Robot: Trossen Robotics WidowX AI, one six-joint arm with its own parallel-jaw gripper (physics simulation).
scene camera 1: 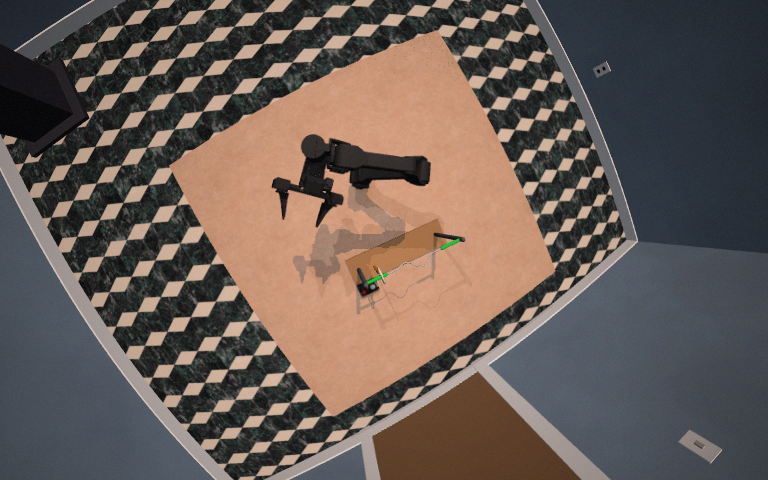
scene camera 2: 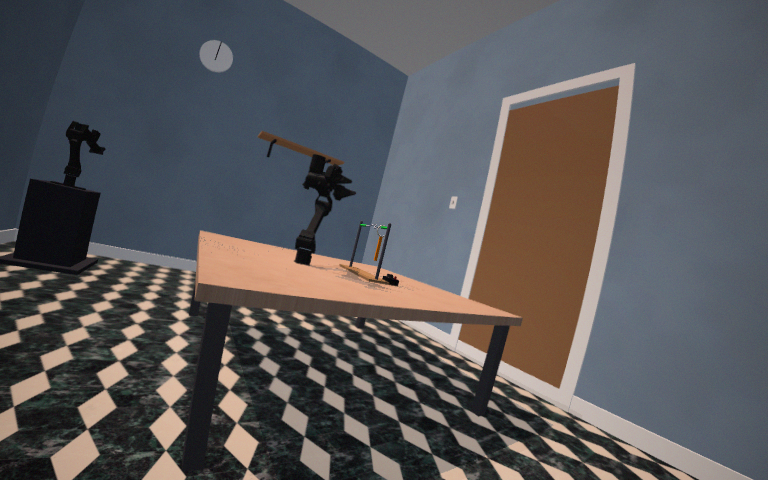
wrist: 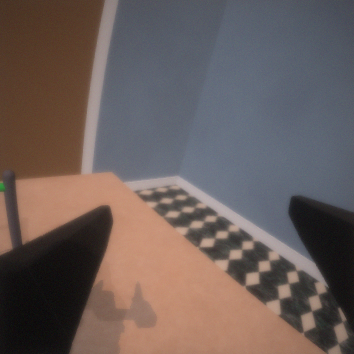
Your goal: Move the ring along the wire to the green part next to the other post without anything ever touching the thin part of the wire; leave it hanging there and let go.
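Places are measured from the arm's base along level axes (x ahead, y left, z up), in millimetres.
Where they show: gripper, between the fingertips: (scene camera 1: 300, 223) (scene camera 2: 353, 187) (wrist: 200, 209); arm's base, origin of its link: (scene camera 1: 360, 179) (scene camera 2: 301, 263).
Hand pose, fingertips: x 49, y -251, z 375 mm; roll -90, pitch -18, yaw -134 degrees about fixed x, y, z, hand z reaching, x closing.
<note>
Each offset is from my fingertips to the top centre of the thing. "spot": to the spot under its first point. Level surfaces: height alone.
The ring @[dz -104, dx +266, dy +121 mm] (scene camera 1: 381, 275) (scene camera 2: 380, 232) hangs around the green part @[spot: dz -111, dx +261, dy +89 mm] (scene camera 1: 372, 280) (scene camera 2: 385, 228) by the post @[dz -90, dx +260, dy +64 mm] (scene camera 1: 361, 276) (scene camera 2: 383, 253) nearest the black box. Its orange handle @[spot: dz -230, dx +260, dy +120 mm] (scene camera 1: 375, 268) (scene camera 2: 377, 249) hangs down. The thin wavy wire @[spot: dz -121, dx +270, dy +212 mm] (scene camera 1: 406, 263) runs to the other green part (scene camera 1: 450, 244) (scene camera 2: 363, 225), beside the other post @[spot: dz -196, dx +292, dy +405 mm] (scene camera 1: 449, 236) (scene camera 2: 355, 244). My gripper (scene camera 1: 300, 221) (scene camera 2: 352, 187) (wrist: 200, 209) is open and empty, high above the table and apart from the ring and wire. In the wrist view, a post (wrist: 13, 215) shows at the left edge; the ring does not show.
The posts stand on a wooden base (scene camera 1: 419, 234) (scene camera 2: 356, 272) on the table @[dz -375 mm] (scene camera 1: 254, 169) (scene camera 2: 254, 277). A black box with a red button @[dz -330, dx +340, dy +60 mm] (scene camera 1: 367, 290) (scene camera 2: 390, 279) is beside the near post. A wall shelf (scene camera 2: 294, 144) and another arm on a pedestal (scene camera 2: 56, 220) are in the background.
</note>
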